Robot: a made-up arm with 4 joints. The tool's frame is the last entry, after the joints.
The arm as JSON. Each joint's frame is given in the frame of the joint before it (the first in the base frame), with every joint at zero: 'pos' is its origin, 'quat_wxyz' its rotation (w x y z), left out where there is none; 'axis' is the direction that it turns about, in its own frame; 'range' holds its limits. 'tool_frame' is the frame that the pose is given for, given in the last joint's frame.
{
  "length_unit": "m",
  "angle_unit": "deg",
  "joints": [
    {
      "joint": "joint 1",
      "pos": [
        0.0,
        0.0,
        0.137
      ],
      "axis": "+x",
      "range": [
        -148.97,
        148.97
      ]
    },
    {
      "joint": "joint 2",
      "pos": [
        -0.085,
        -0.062,
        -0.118
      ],
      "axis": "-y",
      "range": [
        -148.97,
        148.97
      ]
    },
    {
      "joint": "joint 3",
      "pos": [
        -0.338,
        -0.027,
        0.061
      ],
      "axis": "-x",
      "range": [
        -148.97,
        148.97
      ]
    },
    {
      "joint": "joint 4",
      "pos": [
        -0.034,
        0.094,
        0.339
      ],
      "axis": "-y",
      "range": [
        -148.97,
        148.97
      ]
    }
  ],
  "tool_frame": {
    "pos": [
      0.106,
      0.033,
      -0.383
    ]
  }
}
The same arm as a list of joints. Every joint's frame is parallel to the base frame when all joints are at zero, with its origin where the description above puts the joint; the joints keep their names.
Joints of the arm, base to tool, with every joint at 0 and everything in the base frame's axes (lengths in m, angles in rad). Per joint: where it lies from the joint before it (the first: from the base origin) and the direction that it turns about. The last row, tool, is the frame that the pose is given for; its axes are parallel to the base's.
joint 1: axis 1 0 0 offset 0.0000 0.0000 0.1370
joint 2: axis 0 -1 0 offset -0.0850 -0.0620 -0.1180
joint 3: axis -1 0 0 offset -0.3380 -0.0270 0.0610
joint 4: axis 0 -1 0 offset -0.0340 0.0940 0.3390
tool: offset 0.1060 0.0330 -0.3830
Joint limits (rad, base to tool): -2.6000..2.6000 -2.6000..2.6000 -2.6000..2.6000 -2.6000..2.6000

